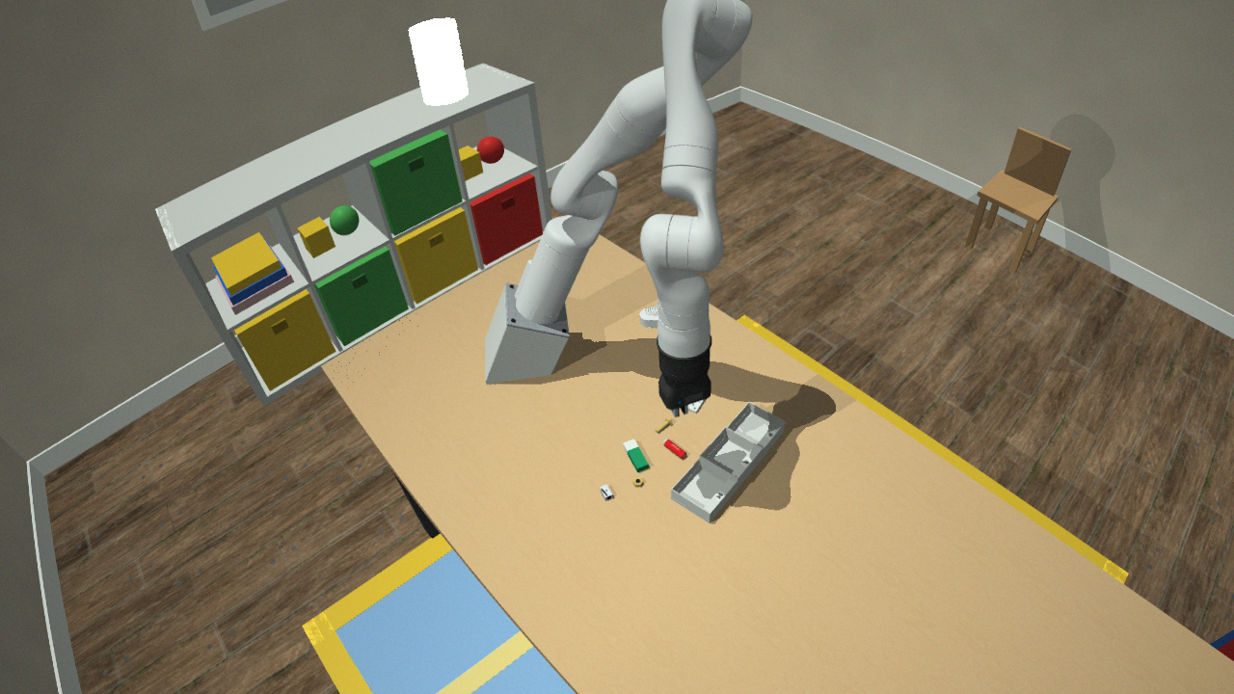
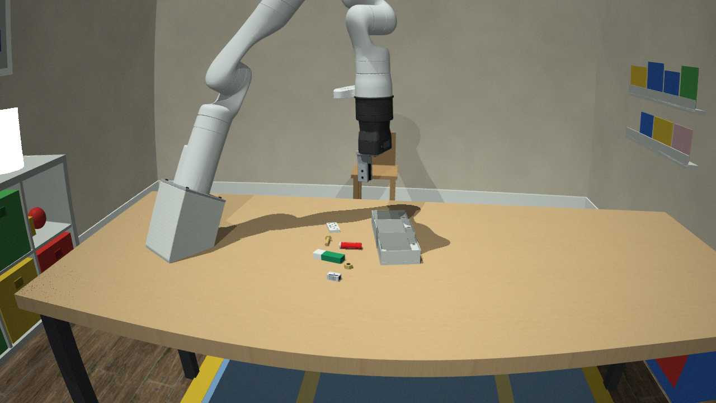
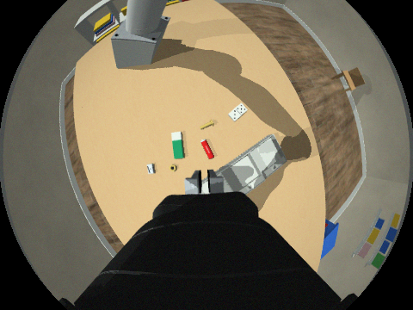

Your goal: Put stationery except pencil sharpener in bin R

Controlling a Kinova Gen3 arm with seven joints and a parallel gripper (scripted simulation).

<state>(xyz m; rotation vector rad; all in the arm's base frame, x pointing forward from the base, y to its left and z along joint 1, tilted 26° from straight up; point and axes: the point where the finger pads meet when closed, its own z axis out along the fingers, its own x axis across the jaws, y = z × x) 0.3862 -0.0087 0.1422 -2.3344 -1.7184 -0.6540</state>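
My hand is 5 cm short of the tray, 8 cm to the right of it and 16 cm above it. Round my hand: green eraser (7 cm behind, 5 cm to the right, 18 cm below); brass nut (1 cm behind, 8 cm to the right, 18 cm below); red cylinder (3 cm behind, 2 cm to the left, 18 cm below).
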